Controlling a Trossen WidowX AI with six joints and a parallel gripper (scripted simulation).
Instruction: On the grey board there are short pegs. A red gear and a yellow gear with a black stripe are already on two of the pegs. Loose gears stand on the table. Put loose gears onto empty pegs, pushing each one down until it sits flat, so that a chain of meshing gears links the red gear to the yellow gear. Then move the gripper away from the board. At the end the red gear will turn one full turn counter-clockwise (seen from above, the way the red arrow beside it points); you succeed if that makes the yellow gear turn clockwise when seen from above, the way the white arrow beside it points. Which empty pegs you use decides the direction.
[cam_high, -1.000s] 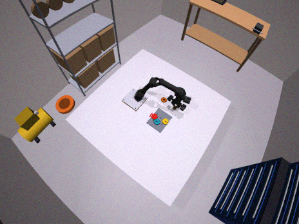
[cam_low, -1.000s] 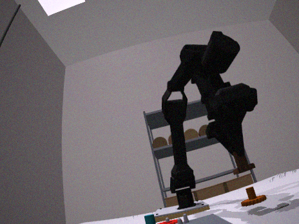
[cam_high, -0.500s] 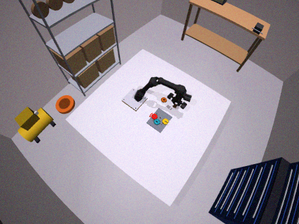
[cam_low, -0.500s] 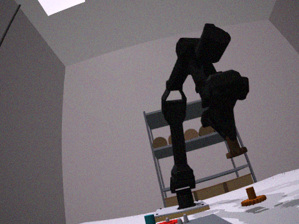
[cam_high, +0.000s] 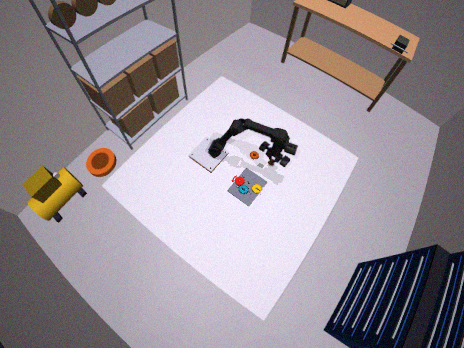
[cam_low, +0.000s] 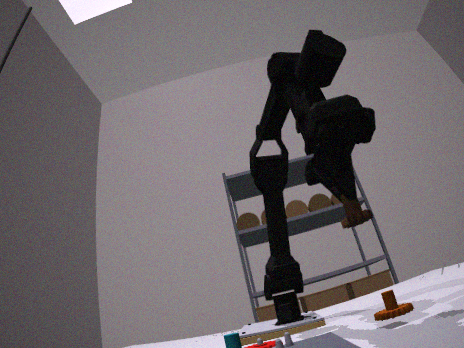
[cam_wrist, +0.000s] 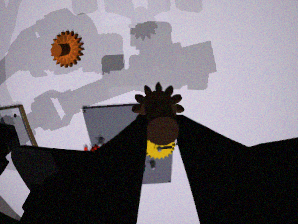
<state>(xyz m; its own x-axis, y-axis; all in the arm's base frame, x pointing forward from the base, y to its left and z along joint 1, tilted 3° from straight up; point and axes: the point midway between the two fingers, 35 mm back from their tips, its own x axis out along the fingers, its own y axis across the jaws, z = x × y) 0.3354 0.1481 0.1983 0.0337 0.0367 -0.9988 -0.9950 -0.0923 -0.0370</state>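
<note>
My gripper tip is 20 mm past the teal gear, 200 mm to the left of it and 150 mm above it. Also, from my gripper tip: brown gear 10 mm below; then orange gear 150 mm behind, 40 mm to the left, 150 mm below; then yellow gear 30 mm ahead, 140 mm to the right, 150 mm below.
</note>
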